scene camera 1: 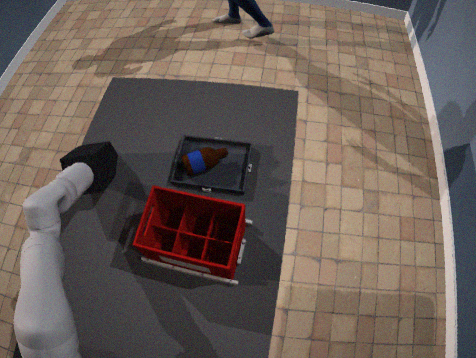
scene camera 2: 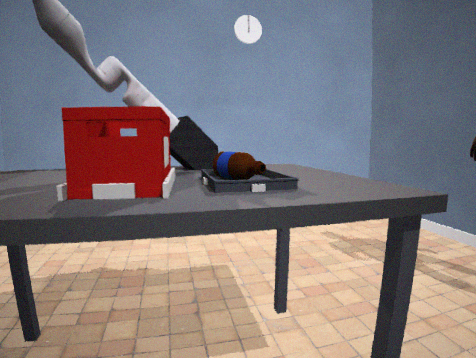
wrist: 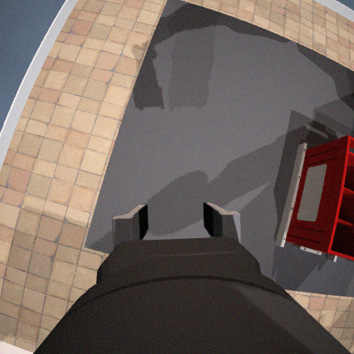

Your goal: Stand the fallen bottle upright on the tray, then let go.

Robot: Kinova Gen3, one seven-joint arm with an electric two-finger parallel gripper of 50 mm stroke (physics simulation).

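Frame: origin at the arm's base, x ahead, y left, z up, level; metres.
Seen in the pictures: arm's base, origin of its link: (scene camera 1: 80, 175) (scene camera 2: 170, 129).
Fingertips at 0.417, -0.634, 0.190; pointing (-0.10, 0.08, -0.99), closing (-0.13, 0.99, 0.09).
Pixels of each thing's middle, then the offset from my fingertips to it, as dx, dy, dz. "pt": a spot on its surface instead. Level surfaces: height alone.
- brown bottle, middle of its body: (scene camera 2: 240, 166) (scene camera 1: 205, 158) -0.021, +0.749, -0.304
- black tray, a spot on its surface: (scene camera 2: 280, 185) pt +0.131, +0.780, -0.335
- red crate, middle of its body: (scene camera 2: 127, 150) (scene camera 1: 193, 235) -0.044, +0.465, -0.258
- grey table, height of its surface: dz -0.346
A brown bottle (scene camera 1: 202, 159) (scene camera 2: 236, 165) with a blue label lies on its side in the black tray (scene camera 1: 246, 180) (scene camera 2: 280, 185). Its base is near the tray's left side and its neck points right in both scene views. My gripper (wrist: 175, 215) is open in the wrist view, with nothing between its fingers and grey table top beyond them. In the scene views its black body is left of the tray, apart from the bottle in the first one; the fingers are hidden there. The bottle and tray do not show in the wrist view.
A red crate (scene camera 1: 189, 232) (scene camera 2: 117, 160) (wrist: 320, 200) with several compartments stands on the grey table (scene camera 1: 250, 110) (scene camera 2: 350, 192) (wrist: 240, 80), close to the tray, with white strips around its base. A person's legs (scene camera 1: 250, 15) show on the floor beyond the table.
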